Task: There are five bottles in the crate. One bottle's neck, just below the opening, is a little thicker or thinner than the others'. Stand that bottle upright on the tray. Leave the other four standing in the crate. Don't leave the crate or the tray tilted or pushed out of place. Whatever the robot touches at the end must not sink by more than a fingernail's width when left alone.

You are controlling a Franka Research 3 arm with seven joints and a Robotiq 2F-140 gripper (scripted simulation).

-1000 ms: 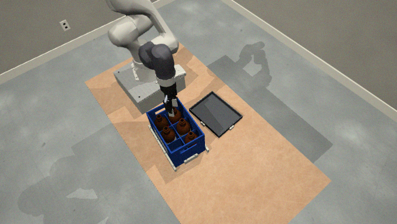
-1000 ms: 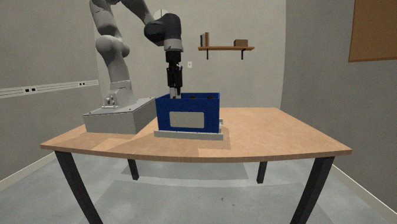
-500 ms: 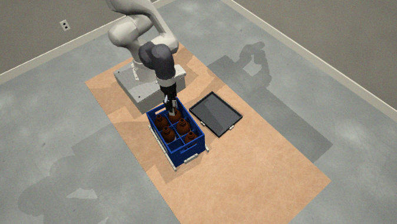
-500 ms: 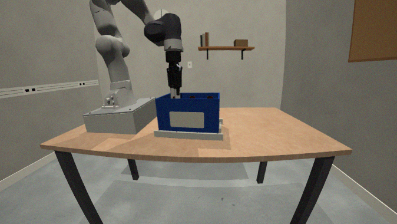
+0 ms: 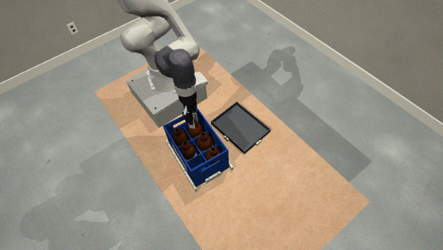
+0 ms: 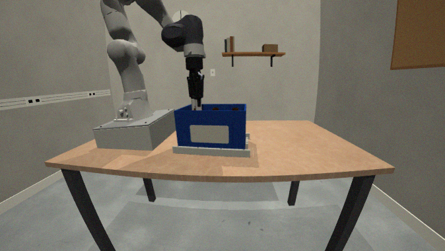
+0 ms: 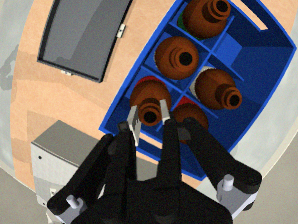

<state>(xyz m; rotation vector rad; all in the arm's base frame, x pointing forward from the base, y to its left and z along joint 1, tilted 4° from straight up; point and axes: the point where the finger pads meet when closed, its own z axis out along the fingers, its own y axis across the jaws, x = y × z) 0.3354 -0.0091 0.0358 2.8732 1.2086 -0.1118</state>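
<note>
My hand is 8 cm to the left of the bottle and 9 cm above it. The rest, counted from my hand: blue crate (9 cm ahead, 4 cm to the right, 9 cm below); dark grey tray (6 cm ahead, 23 cm to the left, 16 cm below).
</note>
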